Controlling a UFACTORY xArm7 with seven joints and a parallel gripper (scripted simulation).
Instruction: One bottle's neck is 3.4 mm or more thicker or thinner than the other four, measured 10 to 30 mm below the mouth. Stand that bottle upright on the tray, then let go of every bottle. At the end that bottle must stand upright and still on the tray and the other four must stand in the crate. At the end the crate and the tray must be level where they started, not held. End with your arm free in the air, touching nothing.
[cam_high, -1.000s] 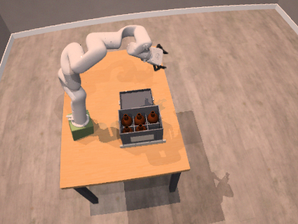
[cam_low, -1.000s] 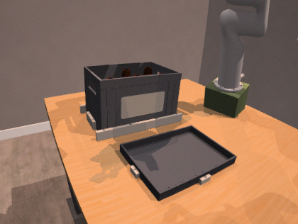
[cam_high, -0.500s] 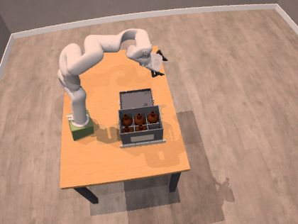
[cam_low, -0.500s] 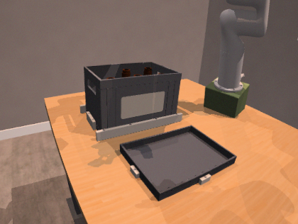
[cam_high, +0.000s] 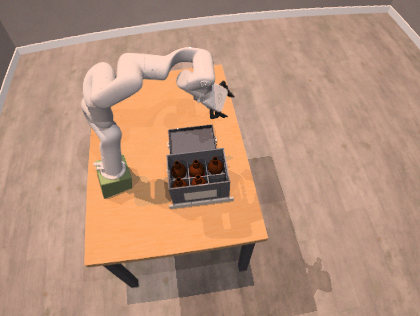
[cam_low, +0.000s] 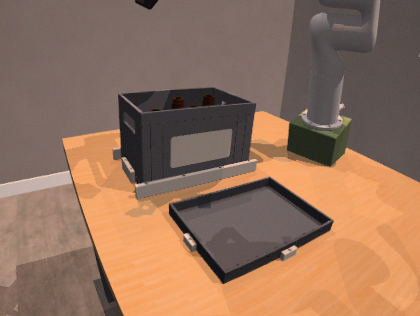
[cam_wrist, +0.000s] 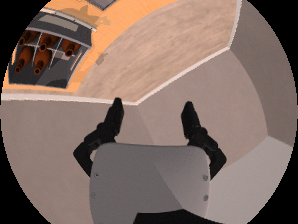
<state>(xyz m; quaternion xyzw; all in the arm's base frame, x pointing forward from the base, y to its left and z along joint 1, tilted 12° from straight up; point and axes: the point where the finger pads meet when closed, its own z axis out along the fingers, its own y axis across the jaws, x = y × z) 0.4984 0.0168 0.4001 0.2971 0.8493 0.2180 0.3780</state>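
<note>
The crate lies 16 cm behind my hand, 15 cm to the right of it and 31 cm below it. From my hand the other things lie so: dark tray 16 cm behind, 12 cm to the left, 38 cm below; then glass bottle 7 cm behind, 10 cm to the right, 31 cm below.
</note>
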